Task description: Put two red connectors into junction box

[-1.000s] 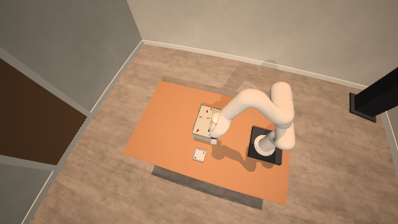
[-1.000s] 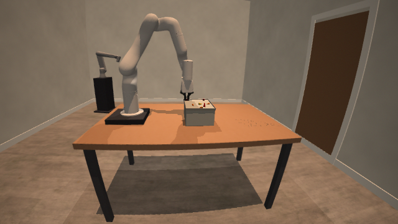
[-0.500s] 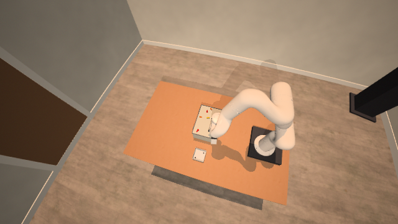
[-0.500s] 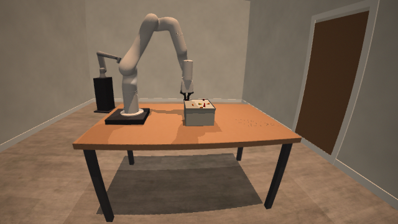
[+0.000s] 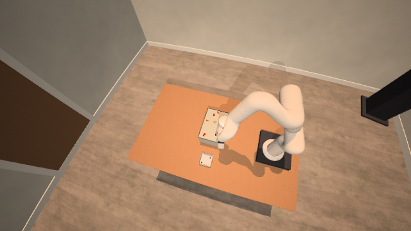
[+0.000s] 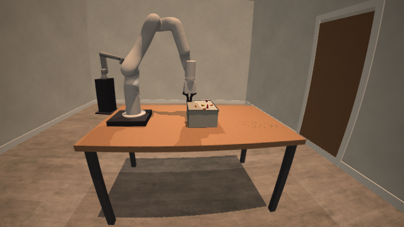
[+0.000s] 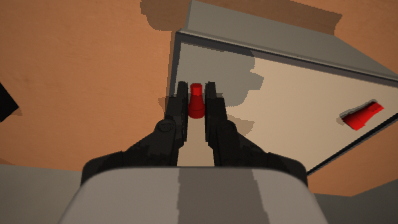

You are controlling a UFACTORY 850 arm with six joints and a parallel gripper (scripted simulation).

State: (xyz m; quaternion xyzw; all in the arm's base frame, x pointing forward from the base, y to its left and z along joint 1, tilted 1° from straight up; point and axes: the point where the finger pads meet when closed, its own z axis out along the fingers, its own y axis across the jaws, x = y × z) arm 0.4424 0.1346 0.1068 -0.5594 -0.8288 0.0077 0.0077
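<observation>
Right now the steel junction box is 5 cm ahead of my hand, 20 cm to the left of it and 15 cm below it. Also, from my hand: tool case: 11 cm ahead, 8 cm to the right, 6 cm below; then yellow connector: 12 cm ahead, 11 cm to the right, 2 cm below.
</observation>
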